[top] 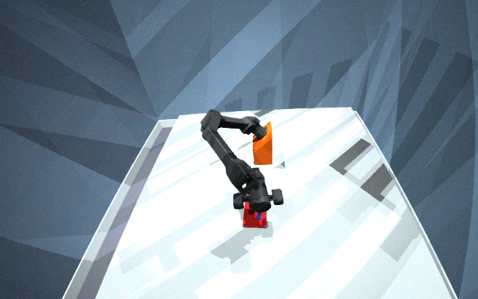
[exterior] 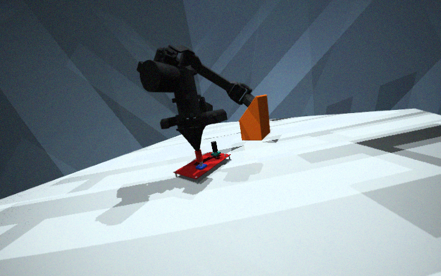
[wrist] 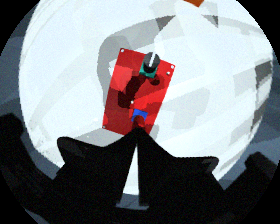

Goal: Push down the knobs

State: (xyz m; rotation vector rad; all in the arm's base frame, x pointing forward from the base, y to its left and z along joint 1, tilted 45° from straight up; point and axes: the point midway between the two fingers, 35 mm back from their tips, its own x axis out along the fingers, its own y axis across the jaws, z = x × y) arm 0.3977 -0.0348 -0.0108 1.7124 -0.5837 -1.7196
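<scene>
My gripper tip is 30 mm above the blue potentiometer. From my gripper tip the other things lie so: teal potentiometer 80 mm behind, 10 mm to the right, 30 mm below.
</scene>
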